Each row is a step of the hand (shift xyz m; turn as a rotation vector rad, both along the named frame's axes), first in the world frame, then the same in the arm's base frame.
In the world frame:
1: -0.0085 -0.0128 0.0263 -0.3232 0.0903 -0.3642
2: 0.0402 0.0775 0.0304 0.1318 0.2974 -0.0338
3: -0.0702 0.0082 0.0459 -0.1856 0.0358 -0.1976
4: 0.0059 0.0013 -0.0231 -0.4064 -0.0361 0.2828
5: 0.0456 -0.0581 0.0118 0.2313 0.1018 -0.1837
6: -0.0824 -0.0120 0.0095 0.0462 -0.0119 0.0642
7: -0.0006 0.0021 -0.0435 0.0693 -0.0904 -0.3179
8: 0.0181 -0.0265 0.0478 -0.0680 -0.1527 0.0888
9: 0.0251 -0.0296 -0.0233 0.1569 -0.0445 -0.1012
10: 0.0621 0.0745 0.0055 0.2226 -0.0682 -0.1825
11: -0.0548 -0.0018 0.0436 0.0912 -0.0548 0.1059
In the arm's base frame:
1: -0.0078 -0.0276 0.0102 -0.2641 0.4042 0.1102
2: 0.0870 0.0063 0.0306 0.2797 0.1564 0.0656
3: -0.0331 -0.0250 0.0733 -0.1592 0.2143 0.0592
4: -0.0008 0.0196 -0.0136 -0.2420 -0.2008 0.3842
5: -0.0024 -0.0455 -0.0594 0.1850 0.1739 -0.1821
6: -0.0642 -0.0020 0.0538 0.0415 -0.0677 -0.0097
7: -0.0101 0.0384 -0.0179 -0.0902 0.2179 -0.2417
8: 0.0077 -0.0567 -0.0062 -0.1257 -0.1415 -0.0015
9: -0.0073 0.0017 -0.0446 0.0573 0.0419 -0.1783
10: 0.0944 0.0229 0.0028 0.0681 0.0903 -0.2734
11: -0.0292 -0.0303 0.0560 0.0562 -0.1312 -0.0466

